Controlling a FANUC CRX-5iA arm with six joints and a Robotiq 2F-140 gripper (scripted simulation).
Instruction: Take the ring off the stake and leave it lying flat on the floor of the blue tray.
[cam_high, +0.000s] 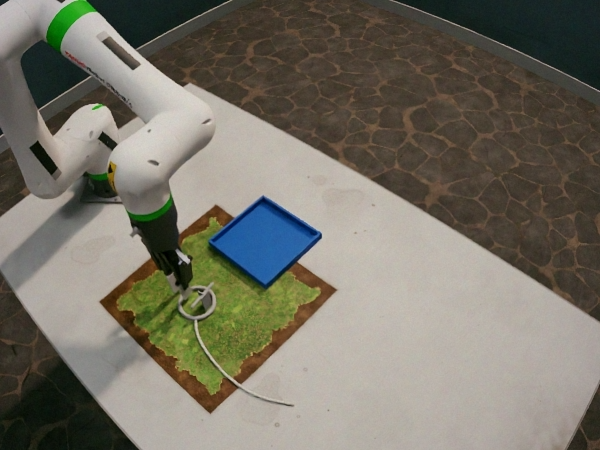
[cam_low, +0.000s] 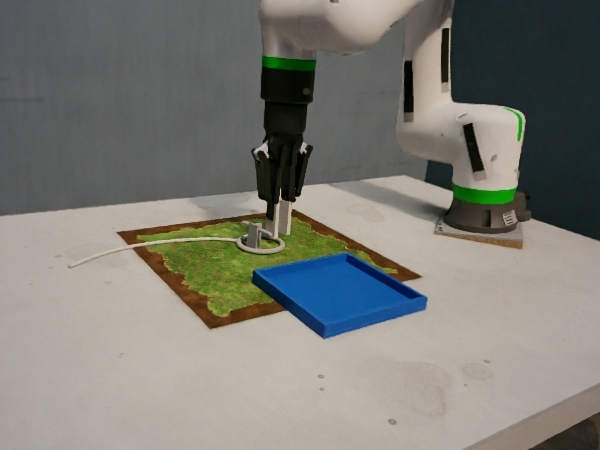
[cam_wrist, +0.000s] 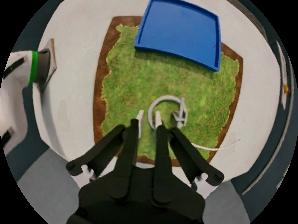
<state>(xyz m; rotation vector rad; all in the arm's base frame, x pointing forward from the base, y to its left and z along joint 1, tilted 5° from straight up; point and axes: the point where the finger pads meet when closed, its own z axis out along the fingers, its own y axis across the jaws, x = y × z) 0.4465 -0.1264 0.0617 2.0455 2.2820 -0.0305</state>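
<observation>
The grey stake is 6 cm ahead of my hand, 2 cm to the left of it and 2 cm below it. The rest, counted from my hand: blue tray (5 cm ahead, 23 cm to the left, 4 cm below); square green grass mat (6 cm ahead, 4 cm to the left, 6 cm below).
</observation>
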